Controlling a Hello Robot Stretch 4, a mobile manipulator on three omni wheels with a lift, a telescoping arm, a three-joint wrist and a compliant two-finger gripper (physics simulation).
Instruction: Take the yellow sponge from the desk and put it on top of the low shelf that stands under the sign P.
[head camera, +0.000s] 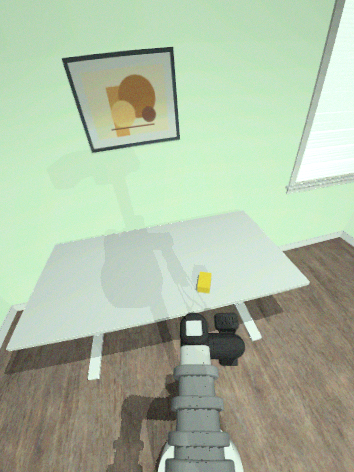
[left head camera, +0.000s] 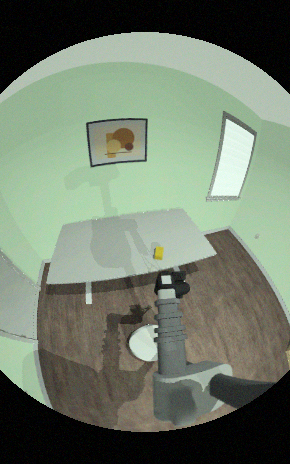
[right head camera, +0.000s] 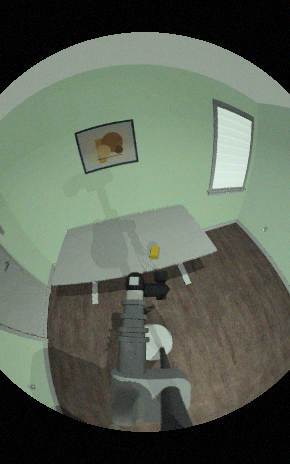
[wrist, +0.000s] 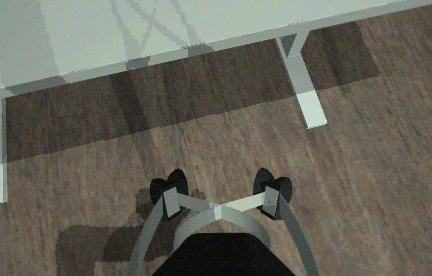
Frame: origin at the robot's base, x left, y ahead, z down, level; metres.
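Seen in the pictures: gripper, between the fingertips: (wrist: 220, 184); robot's base, origin of its link: (left head camera: 149, 341) (right head camera: 152, 340).
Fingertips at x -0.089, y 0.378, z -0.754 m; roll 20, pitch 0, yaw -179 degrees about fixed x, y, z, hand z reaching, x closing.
Offsets run from my fingertips to a thing's top centre. "*": to the spot under its first point. Level surfaces: height alone.
The yellow sponge @(dx +0.025, dy +0.331, dz +0.016 m) (head camera: 204, 282) (left head camera: 159, 253) (right head camera: 155, 252) lies on the grey-white desk @(dz +0.061 m) (head camera: 260, 260) (left head camera: 70, 250) (right head camera: 75, 255) (wrist: 75, 30), right of its middle and near the front edge. My gripper (wrist: 220, 184) points down over the floor in front of the desk, with its fingertips wide apart and nothing between them. In the head views the dark wrist hides the fingers. The sponge does not show in the wrist view. The low shelf under the sign P and the sign itself cannot be made out in these views.
Desk legs (head camera: 96, 357) (wrist: 312, 107) reach out over the wooden floor. A framed picture (head camera: 135, 97) hangs on the wall behind the desk, and a window @(* dx -0.977, dy +1.288, dz -0.605 m) (head camera: 330, 110) is at the right. A grey door (right head camera: 22, 295) is at the left.
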